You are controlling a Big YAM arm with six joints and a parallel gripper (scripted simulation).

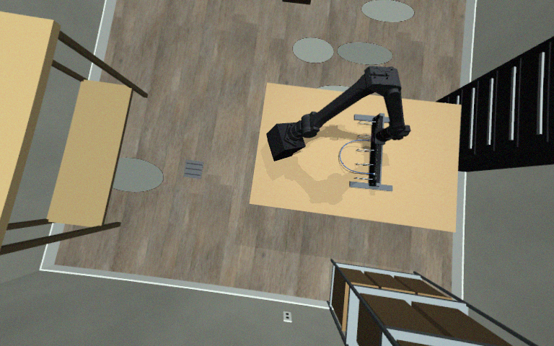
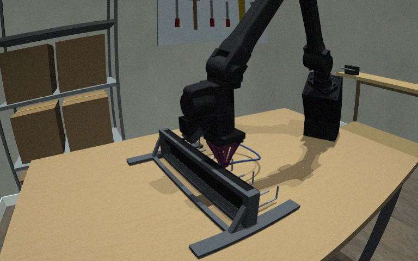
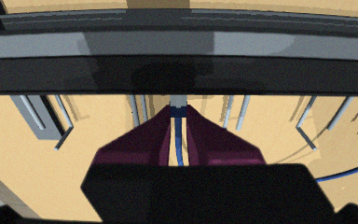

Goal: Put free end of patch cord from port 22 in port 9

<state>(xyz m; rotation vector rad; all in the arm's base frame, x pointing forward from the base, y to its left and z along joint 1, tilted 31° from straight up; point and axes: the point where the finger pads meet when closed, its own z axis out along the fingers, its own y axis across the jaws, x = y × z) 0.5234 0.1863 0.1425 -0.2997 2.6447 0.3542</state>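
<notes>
My gripper is now 20 mm short of the grey plug and 10 mm to the right of it.
</notes>
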